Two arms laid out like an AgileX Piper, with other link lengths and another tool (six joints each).
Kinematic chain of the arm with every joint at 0, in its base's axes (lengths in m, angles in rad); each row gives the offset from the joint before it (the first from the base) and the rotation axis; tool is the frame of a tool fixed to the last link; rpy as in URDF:
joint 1: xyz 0 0 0.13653 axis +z
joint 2: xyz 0 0 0 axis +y
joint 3: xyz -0.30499 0 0.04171 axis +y
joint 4: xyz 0.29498 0 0.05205 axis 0.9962 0 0.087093
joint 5: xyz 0 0 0 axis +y
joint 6: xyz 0.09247 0 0.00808 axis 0.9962 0 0.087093
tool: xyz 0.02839 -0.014 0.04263 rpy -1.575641 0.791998 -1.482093
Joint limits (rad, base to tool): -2.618..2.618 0..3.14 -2.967..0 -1.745..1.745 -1.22..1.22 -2.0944..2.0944
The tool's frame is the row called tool.
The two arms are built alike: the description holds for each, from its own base.
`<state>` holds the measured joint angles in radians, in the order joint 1, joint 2, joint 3, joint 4, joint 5, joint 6, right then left.
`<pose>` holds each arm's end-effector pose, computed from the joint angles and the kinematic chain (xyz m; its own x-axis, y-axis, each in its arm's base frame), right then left.
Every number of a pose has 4 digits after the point.
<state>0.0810 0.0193 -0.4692 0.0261 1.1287 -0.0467 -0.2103 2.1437 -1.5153 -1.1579 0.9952 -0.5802</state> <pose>0.0658 -0.0043 0.3231 -0.3102 -0.7520 -0.5816 -0.5743 0.6358 -0.5157 0.5089 -0.1815 0.1498 0.1727 -0.5468 0.8193 -0.9850 -0.0953 0.1439</pose>
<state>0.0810 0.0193 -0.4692 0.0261 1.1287 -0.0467 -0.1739 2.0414 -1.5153 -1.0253 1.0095 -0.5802</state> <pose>0.0658 -0.0043 0.3231 -0.3102 -0.7520 -0.5816 -0.5743 0.6358 -0.5157 0.5068 -0.1564 0.1961 0.0587 -0.6238 0.7794 -0.9976 -0.0659 0.0224</pose>
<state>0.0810 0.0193 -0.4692 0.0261 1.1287 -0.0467 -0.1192 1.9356 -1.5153 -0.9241 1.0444 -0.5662</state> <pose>0.0658 -0.0043 0.3231 -0.3102 -0.7520 -0.5816 -0.5743 0.6358 -0.5157 0.5004 -0.1242 0.2446 -0.0354 -0.6786 0.7336 -0.9950 -0.0443 -0.0890</pose>
